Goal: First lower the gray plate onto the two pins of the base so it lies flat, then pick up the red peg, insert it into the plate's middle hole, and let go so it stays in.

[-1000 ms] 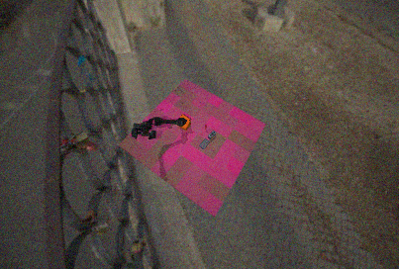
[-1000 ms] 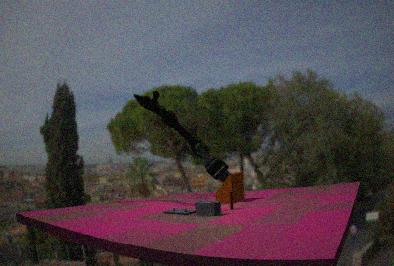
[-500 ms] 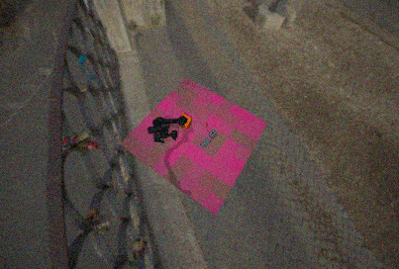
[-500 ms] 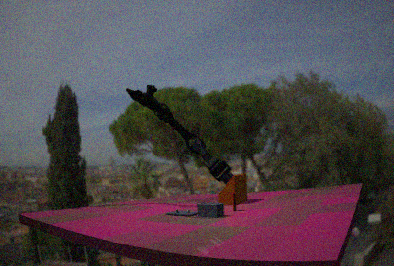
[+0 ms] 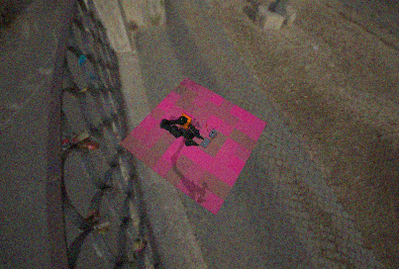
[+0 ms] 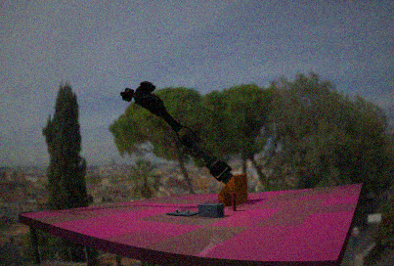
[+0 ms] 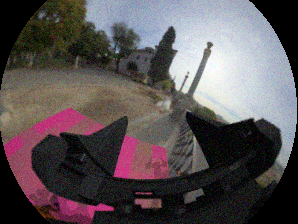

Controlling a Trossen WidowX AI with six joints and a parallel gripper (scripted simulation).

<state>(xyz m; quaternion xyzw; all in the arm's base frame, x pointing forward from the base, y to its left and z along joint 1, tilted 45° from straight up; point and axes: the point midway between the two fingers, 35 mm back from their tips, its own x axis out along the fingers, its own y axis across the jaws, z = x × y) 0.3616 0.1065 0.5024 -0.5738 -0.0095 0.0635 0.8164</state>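
Right now the gray plate is 490 mm below my gripper tip, 370 mm to the left of it and 50 mm behind it. Also, from my gripper tip: red peg: 490 mm below, 410 mm to the left, 170 mm behind.
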